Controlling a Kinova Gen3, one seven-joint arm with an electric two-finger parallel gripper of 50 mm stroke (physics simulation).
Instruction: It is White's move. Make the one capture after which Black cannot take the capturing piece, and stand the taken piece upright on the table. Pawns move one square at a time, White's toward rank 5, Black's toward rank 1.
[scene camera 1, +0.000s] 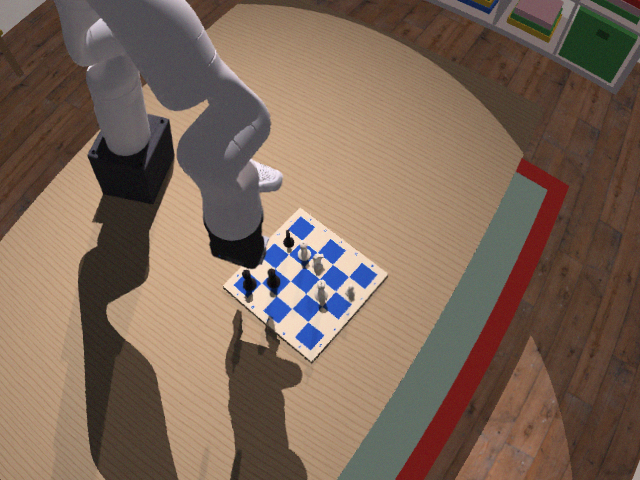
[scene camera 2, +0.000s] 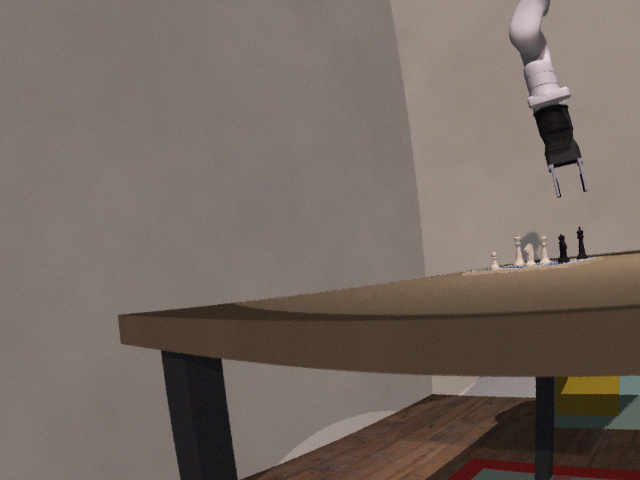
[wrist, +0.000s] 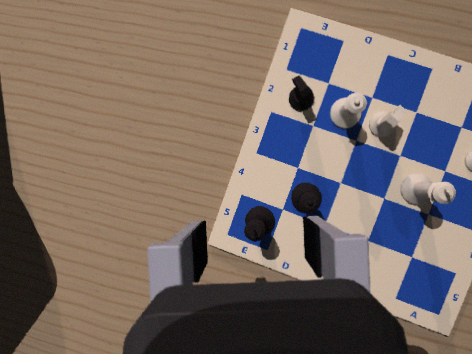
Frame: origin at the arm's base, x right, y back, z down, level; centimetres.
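Seen in the pictures: gripper, between the fingertips: (scene camera 2: 572, 194) (wrist: 255, 239); arm's base, origin of its link: (scene camera 1: 128, 136).
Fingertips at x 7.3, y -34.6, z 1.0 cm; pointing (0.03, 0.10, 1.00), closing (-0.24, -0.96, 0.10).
Observation:
Pixels of each thing's top centre, then the offset from my fingertips to it.
- cream chessboard, centre of its top: (wrist: 370, 169) (scene camera 1: 305, 280) (scene camera 2: 537, 264) dz +12.9, dx -5.3, dy -7.8 cm
- tall black king, centre of its top: (wrist: 253, 233) (scene camera 1: 245, 271) (scene camera 2: 579, 226) dz +6.5, dx +0.9, dy +0.5 cm
- tall black piece, centre of its top: (wrist: 310, 202) (scene camera 1: 271, 270) dz +7.6, dx -1.9, dy -3.0 cm
- small black knight-like piece, centre of its top: (wrist: 303, 86) (scene camera 2: 562, 240) (scene camera 1: 287, 232) dz +8.9, dx -10.2, dy -0.9 cm
- tall white piece, centre of its top: (wrist: 357, 101) (scene camera 1: 303, 242) (scene camera 2: 542, 235) dz +7.6, dx -9.5, dy -4.8 cm
- white knight, centre of its top: (wrist: 397, 116) (scene camera 1: 317, 255) (scene camera 2: 528, 244) dz +8.9, dx -9.2, dy -8.0 cm
- white king, centre of its top: (wrist: 450, 193) (scene camera 1: 321, 281) (scene camera 2: 517, 233) dz +6.5, dx -4.4, dy -11.7 cm
- white pawn, centre of its top: (scene camera 1: 351, 285) (scene camera 2: 493, 252) dz +9.7, dx -7.6, dy -16.0 cm
The blue and cream chessboard (scene camera 1: 310, 336) (scene camera 2: 471, 273) (wrist: 353, 64) lies on the table. A tall black king (scene camera 1: 248, 282) (scene camera 2: 581, 245) (wrist: 259, 221) stands on E5, and another tall black piece (scene camera 1: 272, 279) (scene camera 2: 562, 249) (wrist: 306, 197) on D4. A small black knight-like piece (scene camera 1: 288, 239) (wrist: 301, 98) stands on E2. A tall white piece (scene camera 1: 303, 252) (scene camera 2: 543, 251) (wrist: 344, 113) is on D2, a white knight (scene camera 1: 317, 262) (scene camera 2: 528, 255) (wrist: 382, 123) on C2, a white king (scene camera 1: 321, 292) (scene camera 2: 517, 251) (wrist: 416, 189) on B3. My gripper (scene camera 2: 572, 194) (wrist: 255, 239) is open and empty, above the pieces.
A white pawn (scene camera 1: 350, 291) (scene camera 2: 494, 261) (wrist: 469, 161) stands on A2. The arm's black base (scene camera 1: 131, 170) is on the wooden table (scene camera 1: 392, 118) (scene camera 2: 330, 335) (wrist: 125, 100). A white rounded object (scene camera 1: 269, 177) shows partly behind the arm.

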